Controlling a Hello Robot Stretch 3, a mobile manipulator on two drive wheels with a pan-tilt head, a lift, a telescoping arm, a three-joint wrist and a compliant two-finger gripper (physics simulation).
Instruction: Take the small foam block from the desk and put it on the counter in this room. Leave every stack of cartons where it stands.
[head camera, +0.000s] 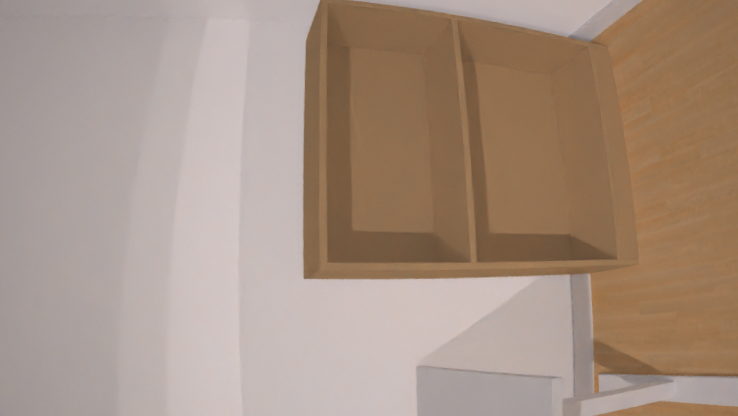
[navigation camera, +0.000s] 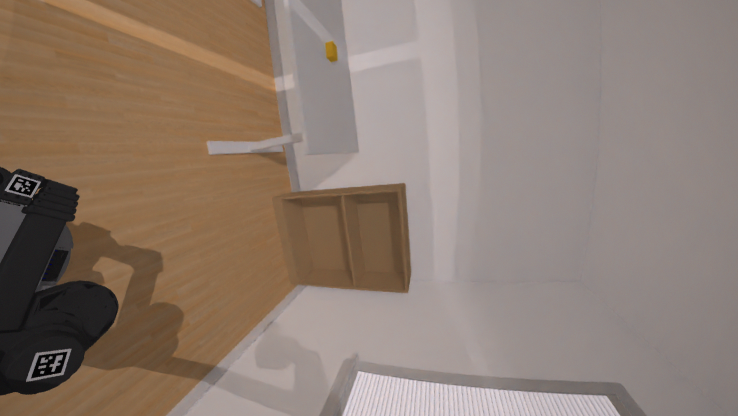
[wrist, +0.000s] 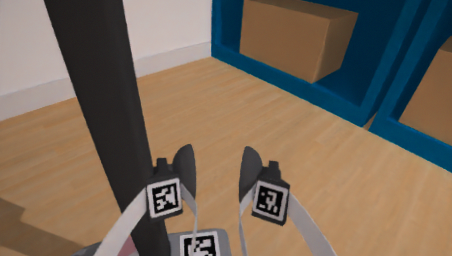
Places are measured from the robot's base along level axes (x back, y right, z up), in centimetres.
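Pixels of known places: gripper, fingertip midpoint: (wrist: 217, 164).
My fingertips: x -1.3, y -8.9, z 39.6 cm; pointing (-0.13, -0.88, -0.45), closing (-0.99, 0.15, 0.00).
For each thing: its middle in the pictures, then the offset to it from my fingertips. "*": a spot on its surface instead. Level surfaces: height alone.
- small yellow block at the middle of its body: (navigation camera: 331, 51) dx +68.3, dy +141.7, dz +34.7 cm
- white-legged desk at its surface level: dz +32.4 cm
- brown two-compartment shelf unit at a spot on its surface: (head camera: 465, 155) (navigation camera: 348, 235) * dx +146.1, dy +48.9, dz +24.4 cm
A small yellow block (navigation camera: 331, 51) sits on the grey top of the white-legged desk (navigation camera: 330, 113) (head camera: 483, 395) in the navigation view, whose picture is turned sideways. In the head view a corner of the desk shows at the bottom edge, without the block. My gripper (wrist: 217, 164) is open and empty in the wrist view. Its two fingertips stand apart above the wooden floor, away from the desk. I cannot make out a counter in these views.
A brown two-compartment shelf unit (head camera: 465, 155) (navigation camera: 347, 237) stands against the wall beside the desk. In the wrist view, a blue rack (wrist: 295, 95) holds brown cartons (wrist: 280, 42) (wrist: 432, 100). A black mast (wrist: 102, 95) rises left of the gripper. A ribbed window blind (navigation camera: 465, 395) shows in the navigation view.
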